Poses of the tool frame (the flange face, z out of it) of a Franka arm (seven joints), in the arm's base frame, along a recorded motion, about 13 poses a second.
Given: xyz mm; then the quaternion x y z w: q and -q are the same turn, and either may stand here.
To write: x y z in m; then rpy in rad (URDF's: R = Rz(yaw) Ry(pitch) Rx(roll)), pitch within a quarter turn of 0, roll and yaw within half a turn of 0. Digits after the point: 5 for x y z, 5 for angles.
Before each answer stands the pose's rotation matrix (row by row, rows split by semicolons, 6 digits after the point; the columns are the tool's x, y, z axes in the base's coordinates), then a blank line. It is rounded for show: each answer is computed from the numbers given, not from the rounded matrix.
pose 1, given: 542.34 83.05 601.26 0.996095 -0.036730 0.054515 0.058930
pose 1, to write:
0.991358 -0.079598 0.104275; -0.066748 -0.990356 -0.121405; 0.112933 0.113395 -0.987111

0.54234 0.08305 0.60126 3.02722 -0.11317 -0.06723
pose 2, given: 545.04 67.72 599.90 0.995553 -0.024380 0.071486 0.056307
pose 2, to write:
0.988591 -0.056593 0.139591; -0.040493 -0.992470 -0.115599; 0.145082 0.108627 -0.983439

0.54504 0.06772 0.59990 3.03158 -0.14560 -0.04094
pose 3, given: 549.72 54.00 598.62 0.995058 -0.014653 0.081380 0.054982
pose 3, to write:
0.986325 -0.038110 0.160344; -0.020212 -0.993525 -0.111805; 0.163567 0.107036 -0.980709

0.54972 0.05400 0.59862 3.03288 -0.16431 -0.02049
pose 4, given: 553.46 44.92 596.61 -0.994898 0.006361 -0.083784 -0.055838
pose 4, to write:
0.985880 -0.022014 0.166003; -0.003300 -0.993683 -0.112172; 0.167423 0.110040 -0.979725

0.55346 0.04492 0.59661 3.02974 -0.16822 -0.00335
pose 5, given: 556.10 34.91 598.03 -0.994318 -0.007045 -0.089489 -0.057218
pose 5, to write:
0.983884 0.003769 0.178767; 0.024251 -0.993353 -0.112525; 0.177155 0.115047 -0.977436

0.55610 0.03491 0.59803 3.02443 -0.17809 0.02464
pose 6, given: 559.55 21.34 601.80 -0.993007 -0.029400 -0.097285 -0.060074
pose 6, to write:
0.979343 0.046700 0.196742; 0.070077 -0.991054 -0.113587; 0.189677 0.125028 -0.973854

0.55955 0.02134 0.60180 3.01391 -0.19083 0.07143
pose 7, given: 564.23 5.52 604.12 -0.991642 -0.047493 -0.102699 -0.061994
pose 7, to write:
0.974395 0.081459 0.209570; 0.106926 -0.987802 -0.113197; 0.197793 0.132707 -0.971219

0.56423 0.00552 0.60412 3.00579 -0.19911 0.10930
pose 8, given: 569.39 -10.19 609.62 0.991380 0.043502 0.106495 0.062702
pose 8, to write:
0.973533 0.072899 0.216609; 0.099609 -0.988352 -0.115058; 0.205699 0.133589 -0.969455

0.56939 -0.01019 0.60962 3.00466 -0.20718 0.10196
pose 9, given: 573.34 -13.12 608.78 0.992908 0.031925 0.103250 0.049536
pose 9, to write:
0.976640 0.053168 0.208198; 0.073626 -0.993054 -0.091777; 0.201873 0.104962 -0.973771

0.57334 -0.01312 0.60878 3.03422 -0.20327 0.07525
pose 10, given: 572.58 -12.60 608.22 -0.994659 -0.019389 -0.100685 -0.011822
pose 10, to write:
0.978973 0.036190 0.200753; 0.040951 -0.998969 -0.019613; 0.199836 0.027422 -0.979446

0.57258 -0.01260 0.60822 3.11360 -0.20119 0.04181
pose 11, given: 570.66 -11.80 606.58 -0.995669 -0.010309 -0.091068 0.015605
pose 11, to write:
0.983201 0.023371 0.181025; 0.017686 -0.999300 0.032952; 0.181669 -0.029197 -0.982926

0.57066 -0.01180 0.60658 -3.11190 -0.18268 0.01799
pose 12, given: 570.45 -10.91 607.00 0.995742 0.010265 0.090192 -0.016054
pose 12, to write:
0.983520 0.023338 0.179286; 0.017547 -0.999274 0.033823; 0.179946 -0.030120 -0.983215

0.57045 -0.01091 0.60700 -3.11097 -0.18093 0.01784
